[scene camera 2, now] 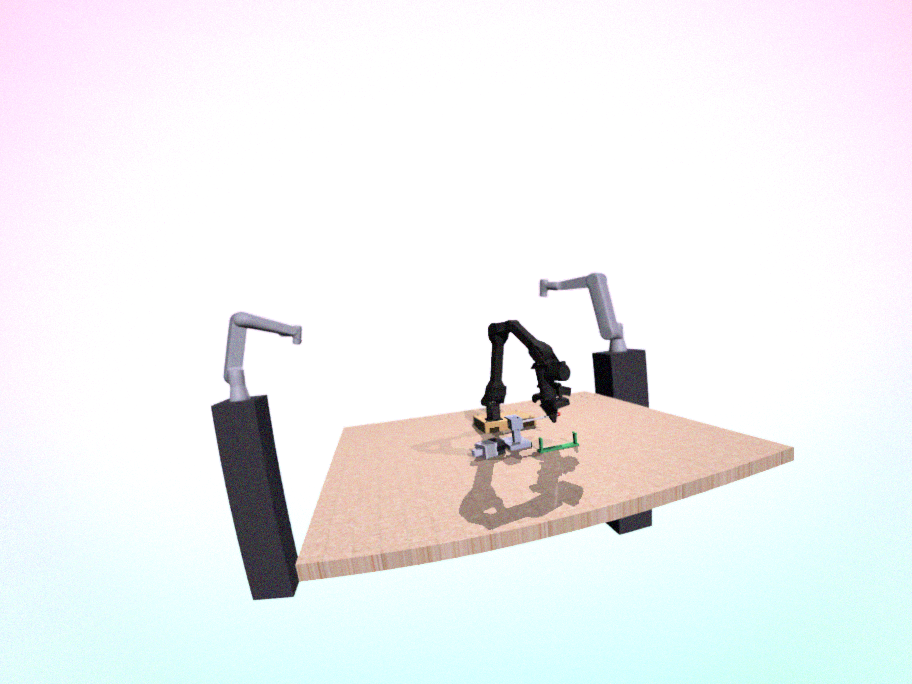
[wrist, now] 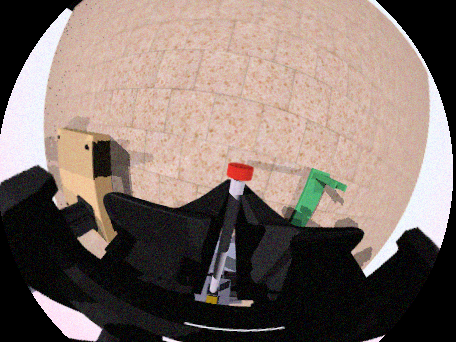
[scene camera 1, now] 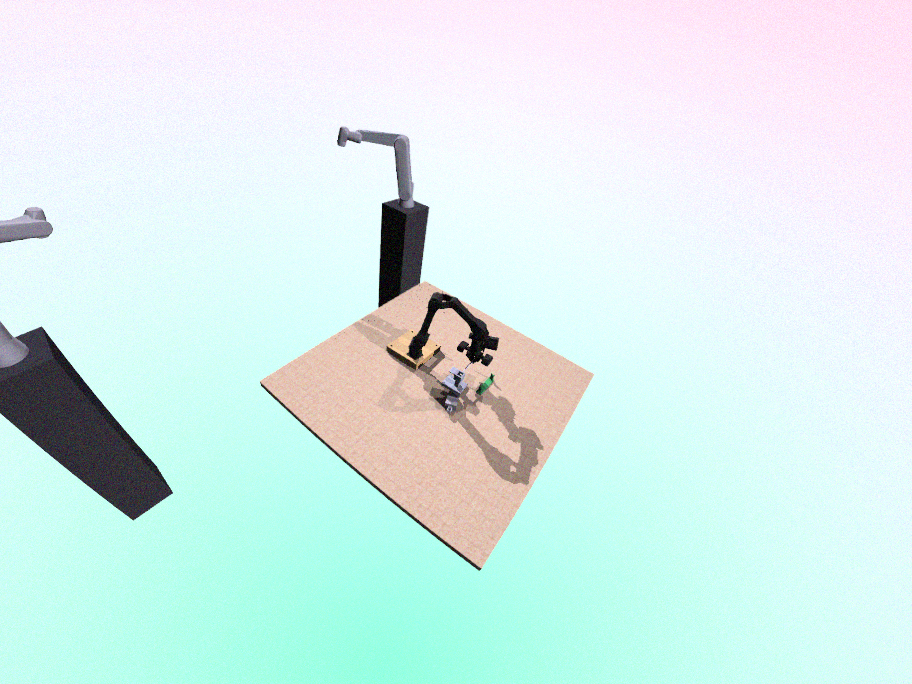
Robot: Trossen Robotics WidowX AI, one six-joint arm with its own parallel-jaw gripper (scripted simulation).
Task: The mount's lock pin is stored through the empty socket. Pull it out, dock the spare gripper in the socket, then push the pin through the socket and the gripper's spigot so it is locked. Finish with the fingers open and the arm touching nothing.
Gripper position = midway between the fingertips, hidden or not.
Observation:
My gripper (scene camera 2: 554,422) carries a lock pin (wrist: 240,173). Further things: a mount (wrist: 221,296).
My gripper shows as well in the wrist view (wrist: 233,185).

